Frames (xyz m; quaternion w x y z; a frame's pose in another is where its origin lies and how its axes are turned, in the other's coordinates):
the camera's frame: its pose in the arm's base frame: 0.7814 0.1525 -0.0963 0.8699 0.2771 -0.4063 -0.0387
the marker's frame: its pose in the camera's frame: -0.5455 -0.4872 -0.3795 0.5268 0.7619 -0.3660 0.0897
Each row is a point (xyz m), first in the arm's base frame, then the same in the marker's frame.
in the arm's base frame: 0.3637 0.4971 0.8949
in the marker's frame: 0.5221 -0.0243 -1.8313
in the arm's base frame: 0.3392 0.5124 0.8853
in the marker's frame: 0.5001 -0.0041 -1.8373
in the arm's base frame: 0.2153 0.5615 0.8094
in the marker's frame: 0.3983 0.1105 -1.8317
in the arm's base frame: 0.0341 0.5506 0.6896
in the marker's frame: 0.3140 0.3035 -1.7776
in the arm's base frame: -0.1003 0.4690 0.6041
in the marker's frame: 0.3146 0.4676 -1.7060
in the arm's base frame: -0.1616 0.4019 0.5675
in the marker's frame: 0.3411 0.5507 -1.6614
